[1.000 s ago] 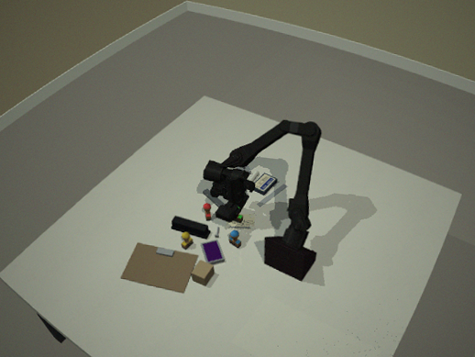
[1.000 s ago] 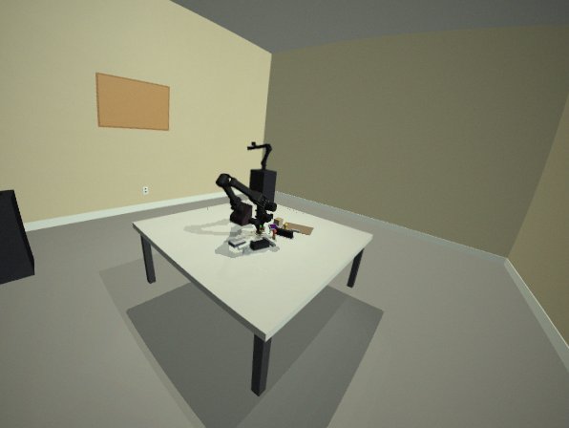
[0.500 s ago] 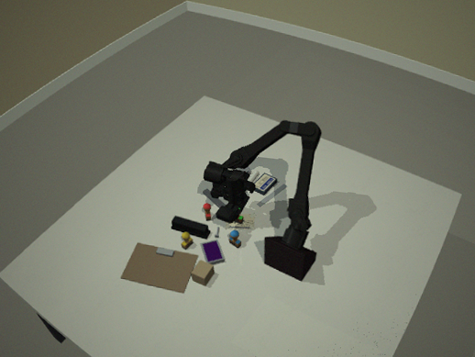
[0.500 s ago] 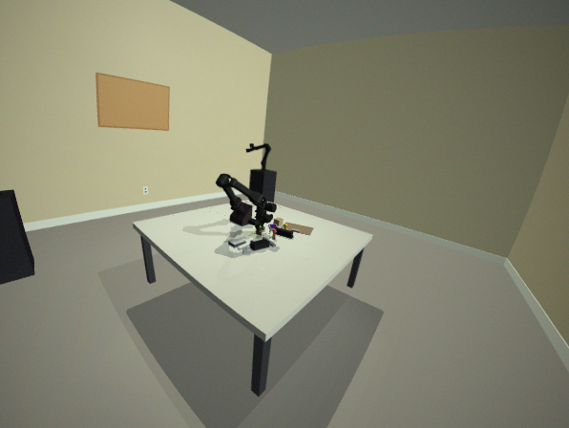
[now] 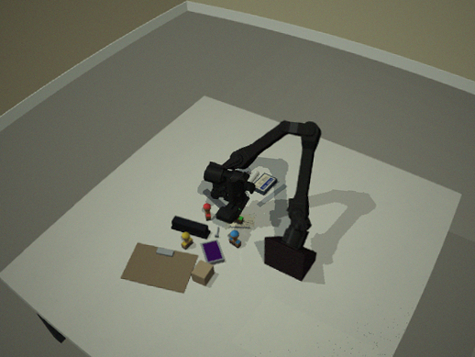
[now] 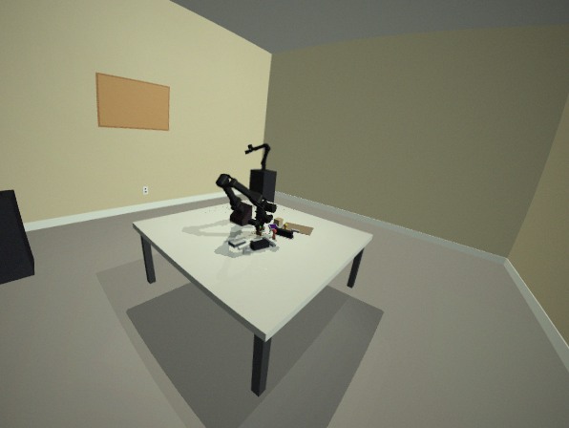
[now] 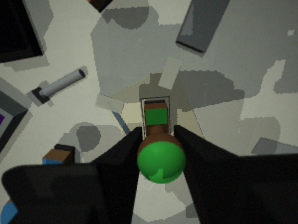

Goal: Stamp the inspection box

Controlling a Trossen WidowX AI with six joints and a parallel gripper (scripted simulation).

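Now: gripper tip right at the green-knobbed stamp. The rest, counted from my gripper tip: cream card (1 cm behind, 2 cm below); then blue-knobbed stamp (5 cm behind, 9 cm to the left); then bolt (2 cm ahead, 9 cm to the left, 2 cm below).
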